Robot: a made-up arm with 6 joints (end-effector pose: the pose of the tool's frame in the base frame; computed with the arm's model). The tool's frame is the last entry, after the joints. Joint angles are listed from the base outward.
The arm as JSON. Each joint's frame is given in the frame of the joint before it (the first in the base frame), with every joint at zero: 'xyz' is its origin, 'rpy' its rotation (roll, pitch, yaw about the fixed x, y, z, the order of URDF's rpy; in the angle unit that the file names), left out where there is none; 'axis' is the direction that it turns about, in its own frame. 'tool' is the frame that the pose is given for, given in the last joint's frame.
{
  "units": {
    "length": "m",
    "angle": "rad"
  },
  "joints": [
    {
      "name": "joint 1",
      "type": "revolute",
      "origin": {
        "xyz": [
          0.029,
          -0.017,
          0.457
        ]
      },
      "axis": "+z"
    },
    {
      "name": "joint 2",
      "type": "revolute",
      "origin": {
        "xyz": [
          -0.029,
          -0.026,
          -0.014
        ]
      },
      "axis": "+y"
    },
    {
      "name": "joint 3",
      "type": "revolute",
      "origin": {
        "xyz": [
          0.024,
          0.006,
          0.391
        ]
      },
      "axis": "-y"
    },
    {
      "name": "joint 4",
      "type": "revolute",
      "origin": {
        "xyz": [
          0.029,
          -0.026,
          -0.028
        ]
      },
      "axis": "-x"
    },
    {
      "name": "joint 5",
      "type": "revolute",
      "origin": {
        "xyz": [
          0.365,
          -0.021,
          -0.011
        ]
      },
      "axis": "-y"
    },
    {
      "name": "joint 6",
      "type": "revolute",
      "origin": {
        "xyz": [
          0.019,
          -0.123,
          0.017
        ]
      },
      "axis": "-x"
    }
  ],
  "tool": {
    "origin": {
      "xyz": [
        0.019,
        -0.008,
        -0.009
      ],
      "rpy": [
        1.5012,
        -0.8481,
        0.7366
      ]
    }
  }
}
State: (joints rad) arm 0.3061 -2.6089 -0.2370 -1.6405 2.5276 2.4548
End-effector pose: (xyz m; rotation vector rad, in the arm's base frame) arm -0.3248 -0.1531 0.4816 -2.3591 1.9398 -0.1483
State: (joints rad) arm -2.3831 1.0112 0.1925 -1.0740 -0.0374 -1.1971
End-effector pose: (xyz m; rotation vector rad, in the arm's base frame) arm -0.4064 -0.2827 0.2103 0.7321 2.5632 -0.2908
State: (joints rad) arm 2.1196 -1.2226 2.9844 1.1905 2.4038 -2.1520
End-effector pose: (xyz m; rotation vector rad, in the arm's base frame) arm 0.3561 -0.3757 0.2414 -1.0343 -1.5477 1.7318
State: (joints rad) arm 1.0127 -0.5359 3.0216 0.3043 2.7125 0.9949
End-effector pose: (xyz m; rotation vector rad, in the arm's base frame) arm -0.0817 -0.5690 0.6430 0.8360 0.9073 2.0888
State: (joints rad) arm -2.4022 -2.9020 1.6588 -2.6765 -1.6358 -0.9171
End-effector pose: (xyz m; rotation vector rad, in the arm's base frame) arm 0.2844 0.0769 -0.3161 0.6576 0.7832 -1.1622
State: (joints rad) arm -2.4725 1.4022 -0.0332 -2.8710 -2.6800 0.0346
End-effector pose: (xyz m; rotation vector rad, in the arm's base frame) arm -0.1970 -0.3362 0.1199 -0.5981 1.2438 -2.5136
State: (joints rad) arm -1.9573 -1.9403 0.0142 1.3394 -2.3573 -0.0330
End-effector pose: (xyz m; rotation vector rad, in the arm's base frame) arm 0.1577 0.6254 0.6286 0.0119 -2.4987 -0.9806
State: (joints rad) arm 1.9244 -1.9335 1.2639 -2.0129 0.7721 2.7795
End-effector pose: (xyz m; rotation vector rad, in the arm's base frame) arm 0.3281 -0.7737 0.4736 -1.5241 1.5015 -0.9159
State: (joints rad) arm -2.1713 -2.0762 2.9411 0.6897 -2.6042 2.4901
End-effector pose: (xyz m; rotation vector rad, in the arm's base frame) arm 0.0124 0.2979 -0.0781 -1.6812 -0.4397 -1.4033
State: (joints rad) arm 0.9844 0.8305 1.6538 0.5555 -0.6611 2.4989
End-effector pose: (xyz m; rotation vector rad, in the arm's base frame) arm 0.4771 0.3439 1.0386 -1.1883 0.5332 0.7132
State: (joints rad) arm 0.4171 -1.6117 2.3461 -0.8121 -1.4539 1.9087
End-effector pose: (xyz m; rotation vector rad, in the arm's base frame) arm -0.6872 -0.4613 0.2559 -1.3379 -1.5985 0.4542
